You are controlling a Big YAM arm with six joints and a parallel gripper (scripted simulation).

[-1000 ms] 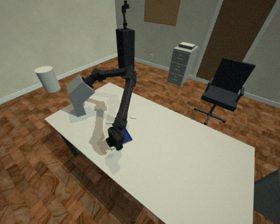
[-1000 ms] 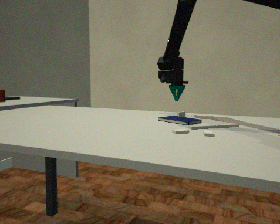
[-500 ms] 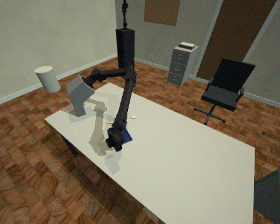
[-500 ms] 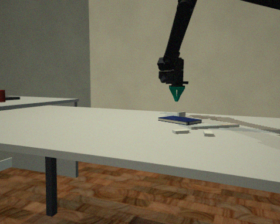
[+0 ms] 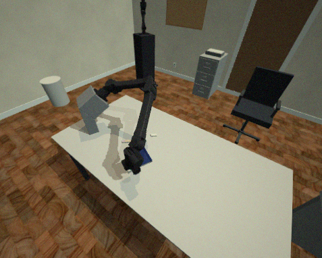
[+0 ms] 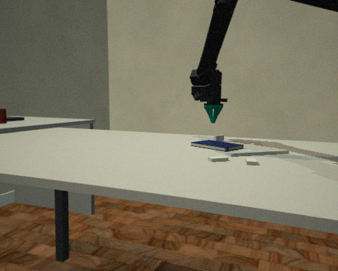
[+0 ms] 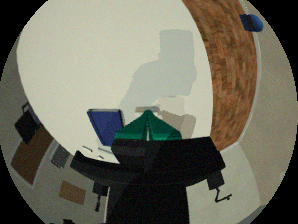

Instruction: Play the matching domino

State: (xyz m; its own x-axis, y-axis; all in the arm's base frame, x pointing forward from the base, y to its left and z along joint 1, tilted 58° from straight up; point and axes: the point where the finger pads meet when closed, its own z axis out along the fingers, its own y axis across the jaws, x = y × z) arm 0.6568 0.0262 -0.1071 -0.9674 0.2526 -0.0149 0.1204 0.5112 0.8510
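The white domino lies 4 cm behind my hand, 1 cm to the left of it and 7 cm below it. From my hand the other things lie so: book: 10 cm behind, 14 cm to the left, 8 cm below.
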